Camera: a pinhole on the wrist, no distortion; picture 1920 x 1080 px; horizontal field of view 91.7 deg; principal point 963.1 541.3 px. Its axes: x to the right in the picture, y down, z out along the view. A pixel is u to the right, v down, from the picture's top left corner.
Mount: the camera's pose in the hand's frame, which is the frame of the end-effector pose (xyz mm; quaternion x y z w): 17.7 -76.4 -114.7 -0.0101 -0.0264 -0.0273 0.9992
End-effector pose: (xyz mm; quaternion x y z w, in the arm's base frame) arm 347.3 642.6 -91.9 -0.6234 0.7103 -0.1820 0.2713
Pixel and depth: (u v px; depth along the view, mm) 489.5 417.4 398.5
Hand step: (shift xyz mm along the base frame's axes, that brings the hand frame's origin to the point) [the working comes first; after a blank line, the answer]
In the camera's frame: -202.5 -53.0 398.5

269.4 209.4 -116.5
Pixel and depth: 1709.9 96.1 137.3
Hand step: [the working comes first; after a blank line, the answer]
In the camera's frame: 110.0 -65.6 137.3

123.2 -135.1 44.8
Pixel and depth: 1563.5 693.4 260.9
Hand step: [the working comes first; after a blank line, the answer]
In the camera's frame: 168.1 42.6 260.9

110.5 -164.9 -126.4
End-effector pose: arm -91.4 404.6 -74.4 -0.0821 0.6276 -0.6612 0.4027
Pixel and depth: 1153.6 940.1 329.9
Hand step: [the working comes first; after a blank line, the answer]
In the camera's frame: 67.4 141.2 329.9

111.6 -205.1 -48.1
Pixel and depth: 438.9 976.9 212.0
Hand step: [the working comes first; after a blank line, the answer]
In the camera's frame: -119.2 99.1 212.0

139.6 3.9 30.0
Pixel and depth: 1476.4 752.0 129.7
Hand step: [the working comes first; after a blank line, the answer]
In the camera's frame: 71.4 29.3 129.7

-65.1 -72.4 13.5
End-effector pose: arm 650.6 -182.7 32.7 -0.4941 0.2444 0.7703 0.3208
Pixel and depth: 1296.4 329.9 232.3
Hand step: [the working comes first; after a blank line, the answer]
In the camera's frame: 83.1 -52.7 232.3

-5.8 193.3 -38.0
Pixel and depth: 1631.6 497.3 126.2
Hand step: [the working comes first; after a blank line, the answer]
In the camera's frame: 90.5 -6.0 126.2

21.4 93.8 -91.4
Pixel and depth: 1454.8 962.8 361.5
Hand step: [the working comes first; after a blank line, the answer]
In the camera's frame: 190.7 163.5 361.5

-275.7 168.8 -77.3
